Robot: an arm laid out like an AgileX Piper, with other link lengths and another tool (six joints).
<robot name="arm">
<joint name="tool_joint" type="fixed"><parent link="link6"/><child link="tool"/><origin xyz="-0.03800 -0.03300 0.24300" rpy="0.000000 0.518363 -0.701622"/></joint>
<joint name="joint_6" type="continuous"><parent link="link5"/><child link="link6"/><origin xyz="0.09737 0.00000 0.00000" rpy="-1.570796 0.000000 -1.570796"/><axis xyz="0 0 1"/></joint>
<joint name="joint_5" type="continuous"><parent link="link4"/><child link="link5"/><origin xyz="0.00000 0.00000 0.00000" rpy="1.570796 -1.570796 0.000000"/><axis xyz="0 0 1"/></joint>
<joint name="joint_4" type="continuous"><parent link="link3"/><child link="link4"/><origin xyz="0.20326 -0.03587 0.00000" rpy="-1.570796 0.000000 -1.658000"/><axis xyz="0 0 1"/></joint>
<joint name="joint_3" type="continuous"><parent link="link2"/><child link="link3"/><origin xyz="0.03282 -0.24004 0.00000" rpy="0.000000 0.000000 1.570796"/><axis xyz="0 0 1"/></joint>
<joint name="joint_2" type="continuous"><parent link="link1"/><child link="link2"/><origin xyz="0.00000 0.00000 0.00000" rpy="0.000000 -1.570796 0.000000"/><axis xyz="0 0 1"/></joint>
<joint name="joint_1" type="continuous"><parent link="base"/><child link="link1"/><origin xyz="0.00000 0.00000 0.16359" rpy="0.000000 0.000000 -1.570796"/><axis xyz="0 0 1"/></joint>
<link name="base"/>
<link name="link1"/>
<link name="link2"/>
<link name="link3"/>
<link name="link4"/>
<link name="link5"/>
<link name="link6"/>
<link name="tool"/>
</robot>
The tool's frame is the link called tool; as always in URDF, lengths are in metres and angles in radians. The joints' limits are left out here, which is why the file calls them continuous.
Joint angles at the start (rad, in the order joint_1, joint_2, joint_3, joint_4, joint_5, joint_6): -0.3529, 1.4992, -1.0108, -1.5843, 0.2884, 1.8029
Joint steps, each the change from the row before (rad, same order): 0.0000, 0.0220, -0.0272, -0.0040, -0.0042, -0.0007; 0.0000, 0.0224, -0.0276, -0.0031, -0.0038, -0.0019; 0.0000, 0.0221, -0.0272, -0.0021, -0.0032, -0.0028; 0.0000, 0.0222, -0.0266, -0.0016, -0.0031, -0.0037; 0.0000, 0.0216, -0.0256, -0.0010, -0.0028, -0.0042; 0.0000, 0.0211, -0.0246, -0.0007, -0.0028, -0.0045; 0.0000, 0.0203, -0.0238, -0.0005, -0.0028, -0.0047; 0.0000, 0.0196, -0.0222, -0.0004, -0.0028, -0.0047
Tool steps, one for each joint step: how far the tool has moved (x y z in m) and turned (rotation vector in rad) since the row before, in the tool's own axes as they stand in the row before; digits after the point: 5 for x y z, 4 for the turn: 0.00236, -0.00026, 0.00683, 0.0023, 0.0073, -0.0022; 0.00206, -0.00022, 0.00683, 0.0023, 0.0069, -0.0027; 0.00173, -0.00014, 0.00664, 0.0019, 0.0063, -0.0028; 0.00124, -0.00035, 0.00642, 0.0025, 0.0055, -0.0033; 0.00089, -0.00041, 0.00612, 0.0024, 0.0049, -0.0033; 0.00058, -0.00057, 0.00583, 0.0027, 0.0044, -0.0033; 0.00050, -0.00059, 0.00560, 0.0028, 0.0044, -0.0033; 0.00008, -0.00084, 0.00519, 0.0032, 0.0036, -0.0033
